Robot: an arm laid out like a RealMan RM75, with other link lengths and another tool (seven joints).
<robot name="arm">
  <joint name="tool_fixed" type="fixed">
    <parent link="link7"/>
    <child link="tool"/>
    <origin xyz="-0.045 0.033 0.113" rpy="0 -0.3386 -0.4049"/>
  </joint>
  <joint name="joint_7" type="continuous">
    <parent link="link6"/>
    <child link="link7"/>
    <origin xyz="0 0 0.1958"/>
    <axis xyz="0 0 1"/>
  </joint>
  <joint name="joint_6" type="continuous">
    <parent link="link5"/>
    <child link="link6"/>
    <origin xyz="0 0 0"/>
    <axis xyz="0 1 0"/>
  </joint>
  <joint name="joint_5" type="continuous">
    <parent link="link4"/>
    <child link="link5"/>
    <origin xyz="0 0 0.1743"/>
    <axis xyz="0 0 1"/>
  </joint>
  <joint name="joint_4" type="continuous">
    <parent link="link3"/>
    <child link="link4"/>
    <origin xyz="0 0 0"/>
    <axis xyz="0 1 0"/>
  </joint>
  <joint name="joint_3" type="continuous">
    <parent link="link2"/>
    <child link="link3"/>
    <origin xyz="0 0 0.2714"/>
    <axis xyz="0 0 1"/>
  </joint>
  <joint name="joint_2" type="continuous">
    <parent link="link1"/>
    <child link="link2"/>
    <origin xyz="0 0 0"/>
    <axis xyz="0 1 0"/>
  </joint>
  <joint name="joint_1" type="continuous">
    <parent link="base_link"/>
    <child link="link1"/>
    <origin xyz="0 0 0.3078"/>
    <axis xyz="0 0 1"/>
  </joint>
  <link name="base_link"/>
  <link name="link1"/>
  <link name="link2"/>
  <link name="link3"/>
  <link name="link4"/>
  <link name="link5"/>
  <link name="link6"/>
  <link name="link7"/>
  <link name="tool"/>
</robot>
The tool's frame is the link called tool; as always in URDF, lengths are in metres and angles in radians. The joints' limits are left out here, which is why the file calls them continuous.
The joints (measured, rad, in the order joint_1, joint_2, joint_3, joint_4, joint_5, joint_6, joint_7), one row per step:
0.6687 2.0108 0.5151 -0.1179 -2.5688 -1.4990 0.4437
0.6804 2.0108 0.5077 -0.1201 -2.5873 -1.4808 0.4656
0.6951 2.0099 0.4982 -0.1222 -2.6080 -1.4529 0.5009
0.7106 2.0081 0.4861 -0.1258 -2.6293 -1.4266 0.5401
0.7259 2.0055 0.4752 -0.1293 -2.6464 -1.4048 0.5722
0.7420 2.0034 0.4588 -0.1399 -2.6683 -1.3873 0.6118
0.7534 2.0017 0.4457 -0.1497 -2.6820 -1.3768 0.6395
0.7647 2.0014 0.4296 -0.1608 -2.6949 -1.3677 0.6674
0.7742 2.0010 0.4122 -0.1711 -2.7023 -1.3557 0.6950
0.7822 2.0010 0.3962 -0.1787 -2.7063 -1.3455 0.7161
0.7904 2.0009 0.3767 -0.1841 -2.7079 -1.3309 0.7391
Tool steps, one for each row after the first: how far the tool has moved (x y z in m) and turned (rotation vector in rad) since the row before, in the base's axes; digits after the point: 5 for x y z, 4 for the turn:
-0.00005 0.00076 -0.00740 -0.0302 -0.0120 -0.0058
0.00123 0.00259 -0.00847 -0.0385 -0.0128 -0.0164
0.00152 0.00227 -0.00825 -0.0400 -0.0143 -0.0167
0.00093 0.00243 -0.00628 -0.0306 -0.0145 -0.0119
0.00217 0.00093 -0.00738 -0.0379 -0.0197 -0.0123
0.00199 0.00084 -0.00449 -0.0242 -0.0155 -0.0086
0.00197 0.00011 -0.00502 -0.0253 -0.0164 -0.0078
0.00300 0.00131 -0.00408 -0.0205 -0.0158 -0.0125
0.00213 0.00108 -0.00336 -0.0155 -0.0133 -0.0090
0.00250 0.00160 -0.00378 -0.0157 -0.0144 -0.0117

